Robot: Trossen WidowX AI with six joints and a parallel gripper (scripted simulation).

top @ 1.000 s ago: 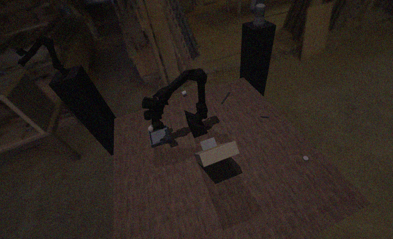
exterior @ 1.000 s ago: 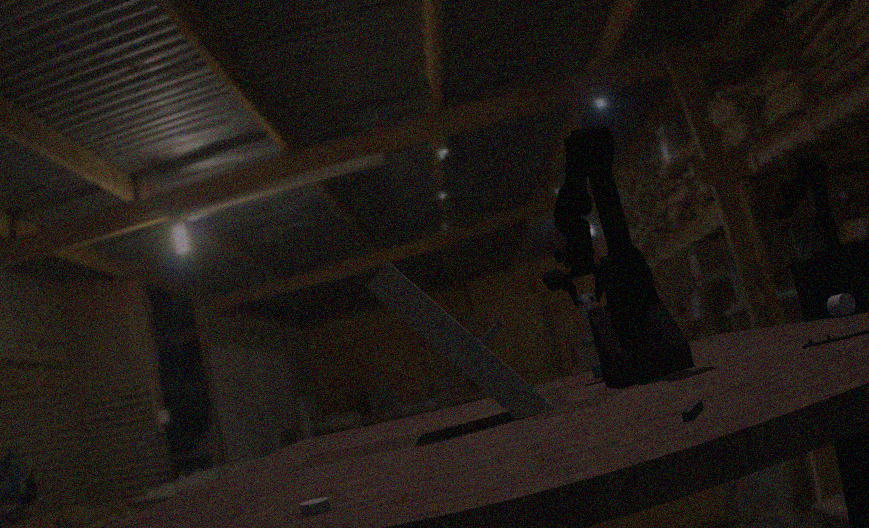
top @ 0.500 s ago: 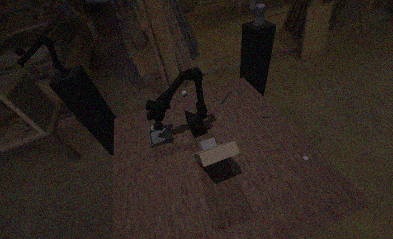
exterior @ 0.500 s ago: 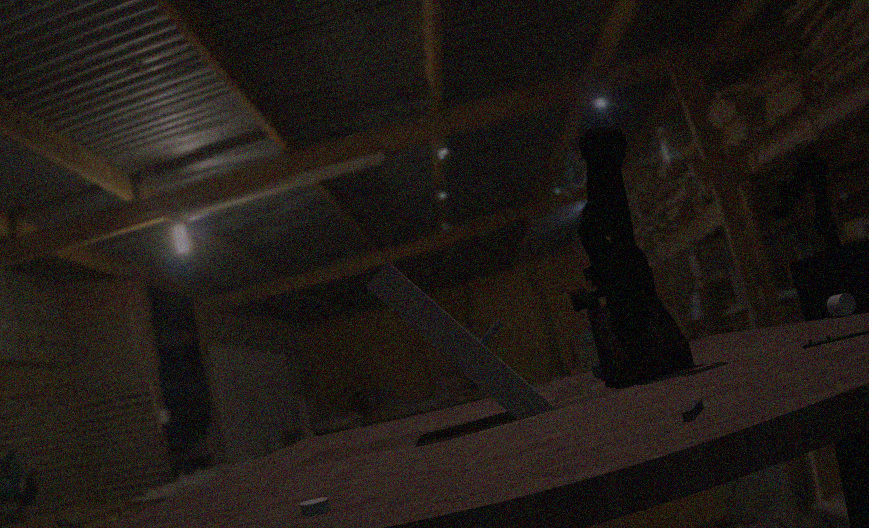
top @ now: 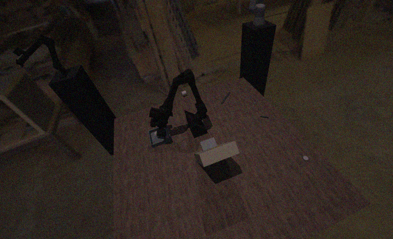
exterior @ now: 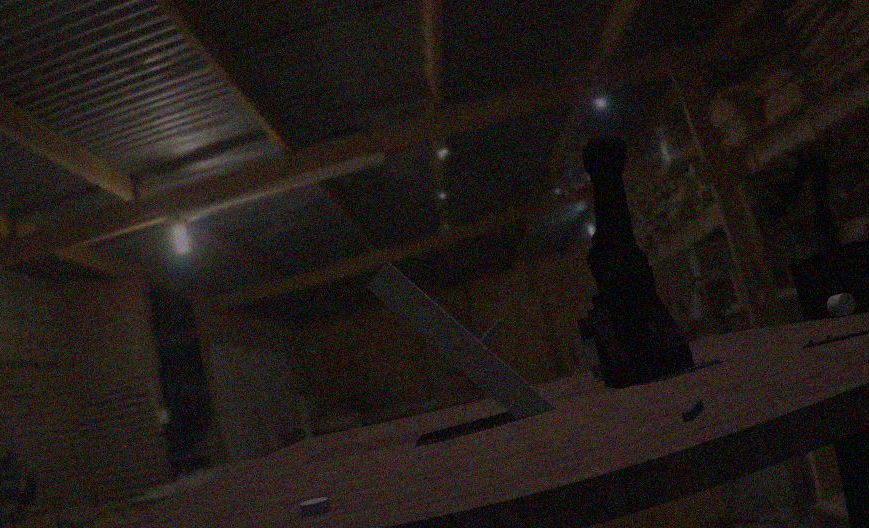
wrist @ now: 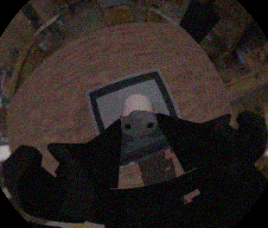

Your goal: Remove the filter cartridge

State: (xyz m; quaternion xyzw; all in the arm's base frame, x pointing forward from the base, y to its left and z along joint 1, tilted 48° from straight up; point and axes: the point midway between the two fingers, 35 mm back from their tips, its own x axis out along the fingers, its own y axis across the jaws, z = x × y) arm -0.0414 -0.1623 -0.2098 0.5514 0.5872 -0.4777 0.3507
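The round filter cartridge lies right at my gripper tip. Also, from my gripper tip: service panel 370 mm ahead, 290 mm to the left, 110 mm above; grey tray 10 mm to the right, 40 mm below.
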